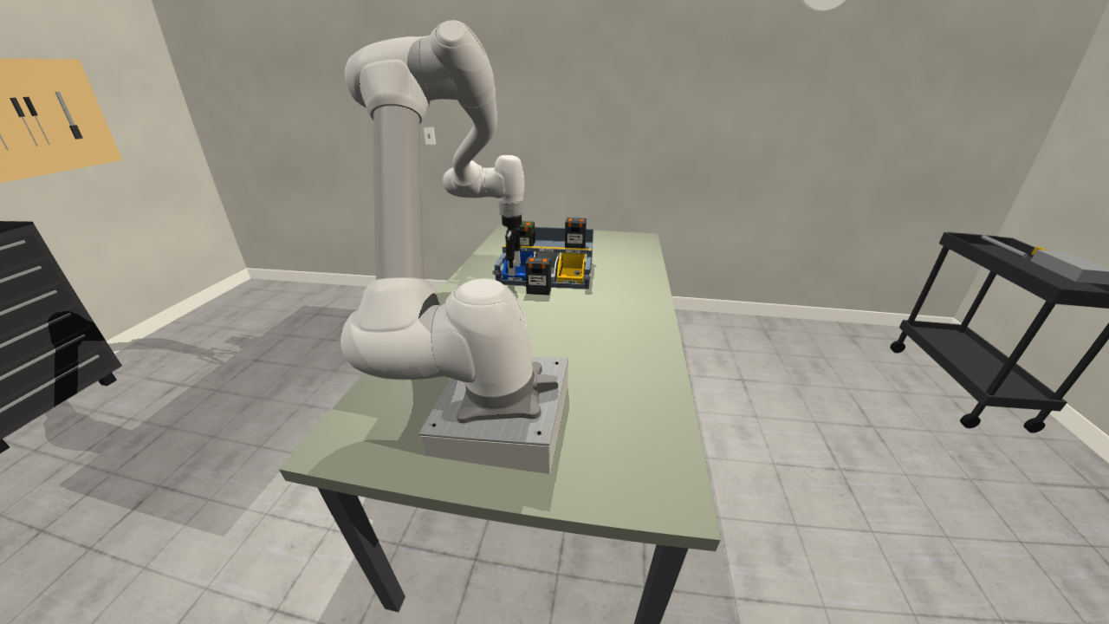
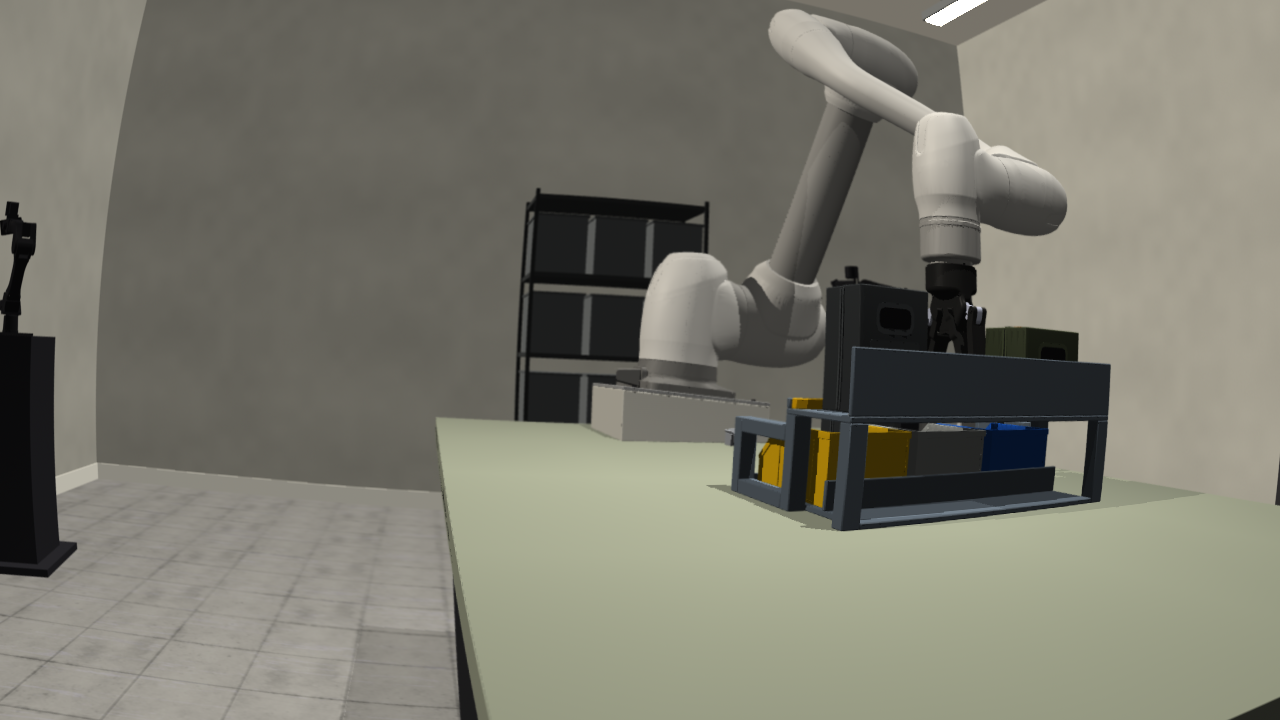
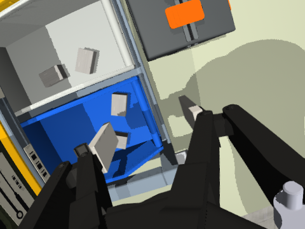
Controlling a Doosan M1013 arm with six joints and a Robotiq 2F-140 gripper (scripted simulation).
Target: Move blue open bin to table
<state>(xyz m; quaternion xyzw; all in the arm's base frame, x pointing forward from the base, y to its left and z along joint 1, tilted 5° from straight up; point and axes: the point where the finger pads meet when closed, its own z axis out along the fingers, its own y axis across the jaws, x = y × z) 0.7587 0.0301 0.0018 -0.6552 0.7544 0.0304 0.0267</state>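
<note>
My hand is 8 cm short of the blue open bin, 4 cm above it and 1 cm to the left of it. Round my hand: yellow bin 23 cm to the right, 5 cm ahead, 4 cm below; grey bin 12 cm to the right, 6 cm ahead, 4 cm below.
</note>
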